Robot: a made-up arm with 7 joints.
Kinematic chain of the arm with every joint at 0, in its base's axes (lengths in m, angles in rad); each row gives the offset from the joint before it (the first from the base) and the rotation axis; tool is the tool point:
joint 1: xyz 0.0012 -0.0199 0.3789 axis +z
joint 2: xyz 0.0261 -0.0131 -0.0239 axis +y
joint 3: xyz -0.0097 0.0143 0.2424 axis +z
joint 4: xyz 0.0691 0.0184 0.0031 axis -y
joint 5: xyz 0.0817 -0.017 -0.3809 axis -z
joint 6: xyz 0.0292 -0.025 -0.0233 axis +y
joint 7: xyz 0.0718 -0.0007 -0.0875 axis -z
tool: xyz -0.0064 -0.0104 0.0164
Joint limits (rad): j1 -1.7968..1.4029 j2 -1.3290..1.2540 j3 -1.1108..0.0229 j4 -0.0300..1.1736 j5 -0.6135..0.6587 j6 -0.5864..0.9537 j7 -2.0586..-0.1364
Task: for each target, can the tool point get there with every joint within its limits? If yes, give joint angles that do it. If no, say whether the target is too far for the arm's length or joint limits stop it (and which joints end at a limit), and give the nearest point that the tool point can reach.
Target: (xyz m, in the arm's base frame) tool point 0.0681 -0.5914 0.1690
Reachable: yes | joints -0.8167 0.7327 -0.6563 0.9862 -0.3086 -0.0520 -1.7144
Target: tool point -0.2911 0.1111 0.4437
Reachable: no: joint limits stop it (at a limit: joint 2, joint 3, joint 4, joint 5, joint 6) | nearest point -0.2597 0.0970 0.3078 | short by 0.140 m
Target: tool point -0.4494 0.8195 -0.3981
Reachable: no: too far | nearest point 0.0112 0.4355 -0.0852 | short by 0.676 m
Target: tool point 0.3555 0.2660 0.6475
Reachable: yes | joints 0.8816 -0.6169 -0.1590 0.7209 -0.1968 0.2166 -1.7821
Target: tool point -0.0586 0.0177 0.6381
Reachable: no: joint limits stop it (at a limit: joint 1, joint 2, joint 3, joint 5, joint 6, joint 7) | nearest point -0.0389 0.1654 0.7490 | short by 0.186 m
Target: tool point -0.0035 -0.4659 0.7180
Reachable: yes | joints -1.0405 -0.5977 -0.4341 0.8890 -0.3645 -0.0452 -0.7888
